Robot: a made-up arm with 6 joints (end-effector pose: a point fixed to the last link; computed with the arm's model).
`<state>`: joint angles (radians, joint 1 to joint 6).
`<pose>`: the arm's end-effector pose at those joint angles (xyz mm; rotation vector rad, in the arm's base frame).
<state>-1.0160 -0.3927 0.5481 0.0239 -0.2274 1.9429</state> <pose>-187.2 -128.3 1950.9 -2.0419 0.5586 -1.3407</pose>
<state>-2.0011 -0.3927 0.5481 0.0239 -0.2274 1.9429</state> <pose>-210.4 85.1 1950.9 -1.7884 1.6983 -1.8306</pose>
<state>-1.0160 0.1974 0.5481 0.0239 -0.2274 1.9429</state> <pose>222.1 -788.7 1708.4 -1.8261 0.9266 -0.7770</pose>
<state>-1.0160 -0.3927 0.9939 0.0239 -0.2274 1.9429</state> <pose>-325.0 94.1 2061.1 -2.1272 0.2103 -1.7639</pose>
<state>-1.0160 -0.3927 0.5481 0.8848 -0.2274 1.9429</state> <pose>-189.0 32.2 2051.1 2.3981 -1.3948 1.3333</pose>
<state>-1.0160 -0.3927 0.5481 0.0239 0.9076 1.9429</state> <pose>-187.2 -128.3 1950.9 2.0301 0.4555 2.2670</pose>
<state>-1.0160 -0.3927 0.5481 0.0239 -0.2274 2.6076</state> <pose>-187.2 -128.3 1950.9 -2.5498 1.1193 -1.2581</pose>
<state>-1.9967 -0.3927 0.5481 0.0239 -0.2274 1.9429</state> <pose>-210.8 84.1 1950.9 -1.7907 1.6930 -1.8289</pose>
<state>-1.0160 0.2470 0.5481 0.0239 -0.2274 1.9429</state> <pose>251.8 -836.7 1668.0 -1.8034 0.9529 -0.7299</pose>
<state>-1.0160 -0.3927 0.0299 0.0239 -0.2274 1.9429</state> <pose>-76.9 -306.4 1697.2 -1.8579 0.8872 -0.8454</pose>
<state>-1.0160 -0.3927 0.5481 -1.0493 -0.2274 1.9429</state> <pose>-4.5 -207.2 1831.9 -1.2989 -0.3109 -1.0705</pose>
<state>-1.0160 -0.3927 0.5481 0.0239 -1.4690 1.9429</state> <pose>-187.2 -128.3 1950.9 -1.4582 1.2313 -0.1882</pose>
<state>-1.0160 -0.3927 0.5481 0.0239 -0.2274 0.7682</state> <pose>-187.2 -128.3 1950.9 -1.0539 -0.2358 -1.2089</pose>
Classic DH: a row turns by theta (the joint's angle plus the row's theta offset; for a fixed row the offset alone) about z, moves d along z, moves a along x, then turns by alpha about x. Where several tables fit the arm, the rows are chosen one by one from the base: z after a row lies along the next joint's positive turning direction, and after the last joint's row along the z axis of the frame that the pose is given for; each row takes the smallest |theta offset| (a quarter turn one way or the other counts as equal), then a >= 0, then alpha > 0; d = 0 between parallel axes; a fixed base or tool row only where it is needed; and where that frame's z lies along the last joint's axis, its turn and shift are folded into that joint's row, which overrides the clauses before.
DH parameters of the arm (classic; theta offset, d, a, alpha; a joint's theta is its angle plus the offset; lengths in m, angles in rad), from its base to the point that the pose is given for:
joint 1: 0 0.5515 0 -1.5708
joint 2: -1.5708 0 0.9497 3.1416
joint 3: 0 0 0 -1.5708
joint 4: 0 -0.6421 0 1.5708
joint 5: 0 0.2268 0 -1.5708
joint 6: 1.5708 0 0 1.5708
tool (fixed): -1.5708 0 0 0

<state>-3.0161 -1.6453 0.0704 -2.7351 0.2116 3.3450</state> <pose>969.6 -87.6 1129.1 1.8543 -0.4110 2.0057</pose>
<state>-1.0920 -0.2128 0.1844 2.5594 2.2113 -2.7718</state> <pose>326.3 -217.4 1843.2 0.7280 1.3437 0.0943</pose>
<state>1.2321 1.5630 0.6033 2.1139 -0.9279 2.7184</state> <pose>380.2 1432.1 144.4 0.8775 0.4418 0.2862</pose>
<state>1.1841 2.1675 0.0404 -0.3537 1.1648 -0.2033</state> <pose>340.3 271.5 -486.0 -0.3808 0.8513 0.6374</pose>
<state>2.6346 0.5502 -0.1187 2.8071 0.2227 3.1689</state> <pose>-1018.8 320.8 1021.3 -1.0173 0.6851 2.3249</pose>
